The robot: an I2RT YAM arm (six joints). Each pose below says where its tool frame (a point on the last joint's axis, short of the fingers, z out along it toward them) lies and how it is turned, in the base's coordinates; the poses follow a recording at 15 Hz.
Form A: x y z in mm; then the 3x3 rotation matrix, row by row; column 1 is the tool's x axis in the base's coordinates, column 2 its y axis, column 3 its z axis. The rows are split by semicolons.
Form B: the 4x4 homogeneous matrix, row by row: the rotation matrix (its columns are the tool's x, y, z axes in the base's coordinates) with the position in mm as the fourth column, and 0 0 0 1 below. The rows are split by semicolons. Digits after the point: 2 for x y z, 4 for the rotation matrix.
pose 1, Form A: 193.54 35.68 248.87; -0.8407 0.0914 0.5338; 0.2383 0.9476 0.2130; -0.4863 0.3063 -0.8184
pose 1, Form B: -0.8407 0.0914 0.5338 193.54; 0.2383 0.9476 0.2130 35.68; -0.4863 0.3063 -0.8184 248.87; 0 0 0 1
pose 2, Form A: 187.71 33.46 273.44; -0.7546 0.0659 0.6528; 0.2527 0.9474 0.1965; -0.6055 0.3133 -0.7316
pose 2, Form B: -0.7546 0.0659 0.6528 187.71; 0.2527 0.9474 0.1965 33.46; -0.6055 0.3133 -0.7316 273.44; 0 0 0 1
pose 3, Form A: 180.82 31.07 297.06; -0.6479 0.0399 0.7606; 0.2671 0.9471 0.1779; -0.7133 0.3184 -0.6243
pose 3, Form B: -0.6479 0.0399 0.7606 180.82; 0.2671 0.9471 0.1779 31.07; -0.7133 0.3184 -0.6243 297.06; 0 0 0 1
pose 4, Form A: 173.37 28.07 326.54; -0.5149 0.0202 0.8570; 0.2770 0.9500 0.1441; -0.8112 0.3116 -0.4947
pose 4, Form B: -0.5149 0.0202 0.8570 173.37; 0.2770 0.9500 0.1441 28.07; -0.8112 0.3116 -0.4947 326.54; 0 0 0 1
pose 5, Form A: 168.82 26.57 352.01; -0.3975 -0.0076 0.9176; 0.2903 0.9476 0.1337; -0.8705 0.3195 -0.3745
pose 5, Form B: -0.3975 -0.0076 0.9176 168.82; 0.2903 0.9476 0.1337 26.57; -0.8705 0.3195 -0.3745 352.01; 0 0 0 1
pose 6, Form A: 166.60 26.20 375.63; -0.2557 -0.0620 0.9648; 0.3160 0.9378 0.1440; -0.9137 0.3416 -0.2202
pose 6, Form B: -0.2557 -0.0620 0.9648 166.60; 0.3160 0.9378 0.1440 26.20; -0.9137 0.3416 -0.2202 375.63; 0 0 0 1
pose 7, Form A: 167.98 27.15 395.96; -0.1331 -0.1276 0.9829; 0.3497 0.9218 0.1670; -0.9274 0.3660 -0.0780
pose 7, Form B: -0.1331 -0.1276 0.9829 167.98; 0.3497 0.9218 0.1670 27.15; -0.9274 0.3660 -0.0780 395.96; 0 0 0 1
